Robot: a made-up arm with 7 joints.
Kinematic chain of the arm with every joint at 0, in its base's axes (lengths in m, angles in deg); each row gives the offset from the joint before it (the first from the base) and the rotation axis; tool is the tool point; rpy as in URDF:
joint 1: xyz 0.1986 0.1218 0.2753 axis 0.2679 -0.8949 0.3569
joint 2: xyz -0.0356 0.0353 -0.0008 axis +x
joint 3: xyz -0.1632 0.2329 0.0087 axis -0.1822 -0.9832 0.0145
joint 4: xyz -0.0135 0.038 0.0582 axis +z
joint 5: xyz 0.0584 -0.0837 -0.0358 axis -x
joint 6: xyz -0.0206 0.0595 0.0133 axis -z
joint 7: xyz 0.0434 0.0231 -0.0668 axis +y
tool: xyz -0.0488 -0.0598 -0.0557 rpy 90 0 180
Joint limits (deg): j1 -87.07..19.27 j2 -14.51..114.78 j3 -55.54..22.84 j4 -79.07..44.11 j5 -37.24..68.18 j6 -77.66..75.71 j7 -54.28..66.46
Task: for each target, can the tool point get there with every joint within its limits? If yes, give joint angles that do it. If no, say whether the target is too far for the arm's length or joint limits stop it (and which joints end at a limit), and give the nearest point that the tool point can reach.
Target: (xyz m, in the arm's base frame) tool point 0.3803 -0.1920 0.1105
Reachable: no: joint limits stop it (at a limit: joint 1, joint 2, joint 3, joint 4, joint 5, joint 7) | nearest point 0.3742 0.0564 0.3439 | short by 0.341 m
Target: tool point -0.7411 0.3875 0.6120
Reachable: no: too far | nearest point -0.2320 0.2577 0.4217 | short by 0.559 m
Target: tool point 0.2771 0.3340 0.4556
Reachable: yes | joints -58.24 63.76 -5.54 -13.29 -27.40 -58.18 50.71
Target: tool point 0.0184 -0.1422 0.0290
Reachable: no: joint limits stop it (at a limit: joint 1, joint 2, joint 3, joint 5, joint 7) | nearest point -0.1074 -0.0551 0.2291 | short by 0.252 m
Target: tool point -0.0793 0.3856 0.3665
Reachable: yes | joints -23.85 -0.26 -14.06 -63.42 58.32 -29.18 26.71
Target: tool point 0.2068 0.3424 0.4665
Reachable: yes | joints -40.29 77.35 -8.46 20.04 13.72 -4.51 1.01
